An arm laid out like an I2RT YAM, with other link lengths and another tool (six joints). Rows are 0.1 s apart.
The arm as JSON. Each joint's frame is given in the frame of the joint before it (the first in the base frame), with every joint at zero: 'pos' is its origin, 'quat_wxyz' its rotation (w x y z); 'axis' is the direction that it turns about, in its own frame. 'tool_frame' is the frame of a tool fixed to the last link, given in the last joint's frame.
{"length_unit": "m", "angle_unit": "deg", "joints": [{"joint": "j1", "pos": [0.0, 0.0, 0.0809], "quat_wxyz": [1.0, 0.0, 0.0, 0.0], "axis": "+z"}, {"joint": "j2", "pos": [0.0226, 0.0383, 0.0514], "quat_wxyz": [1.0, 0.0, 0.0, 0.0], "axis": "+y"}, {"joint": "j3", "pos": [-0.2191, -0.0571, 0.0], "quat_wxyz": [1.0, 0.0, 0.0, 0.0], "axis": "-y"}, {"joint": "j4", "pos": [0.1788, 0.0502, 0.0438], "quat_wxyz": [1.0, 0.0, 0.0, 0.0], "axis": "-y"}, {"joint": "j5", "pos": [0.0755, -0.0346, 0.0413], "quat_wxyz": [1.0, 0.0, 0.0, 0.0], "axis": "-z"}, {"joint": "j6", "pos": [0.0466, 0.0, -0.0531], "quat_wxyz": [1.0, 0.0, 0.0, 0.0], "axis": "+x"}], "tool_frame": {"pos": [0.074, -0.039, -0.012], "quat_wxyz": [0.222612, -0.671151, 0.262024, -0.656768]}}
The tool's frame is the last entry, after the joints.
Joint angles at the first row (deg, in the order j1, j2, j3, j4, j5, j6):
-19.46 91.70 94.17 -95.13 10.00 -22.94
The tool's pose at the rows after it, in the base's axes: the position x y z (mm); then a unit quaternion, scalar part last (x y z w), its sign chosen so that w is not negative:
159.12, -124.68, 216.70, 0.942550, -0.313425, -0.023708, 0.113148
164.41, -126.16, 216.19, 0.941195, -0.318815, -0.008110, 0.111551
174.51, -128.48, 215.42, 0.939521, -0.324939, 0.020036, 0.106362
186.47, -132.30, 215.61, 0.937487, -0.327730, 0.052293, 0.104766
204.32, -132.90, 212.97, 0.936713, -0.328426, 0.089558, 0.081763
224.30, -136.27, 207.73, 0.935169, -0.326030, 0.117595, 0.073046
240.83, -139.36, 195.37, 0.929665, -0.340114, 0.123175, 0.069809
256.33, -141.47, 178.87, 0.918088, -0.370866, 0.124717, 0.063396
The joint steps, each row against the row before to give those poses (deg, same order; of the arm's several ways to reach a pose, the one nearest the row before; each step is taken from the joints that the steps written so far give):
-0.24 -0.35 0.00 0.87 -0.20 0.00
-0.01 0.00 0.00 1.77 -0.22 0.44
0.01 0.00 0.00 3.22 -0.63 0.39
0.00 0.07 0.00 3.78 -0.22 0.00
0.02 0.54 0.00 4.78 -2.69 -0.02
0.35 1.93 0.00 5.12 -0.98 0.02
0.56 3.52 0.00 4.09 0.02 2.27
0.60 4.13 0.00 4.21 -0.02 4.40

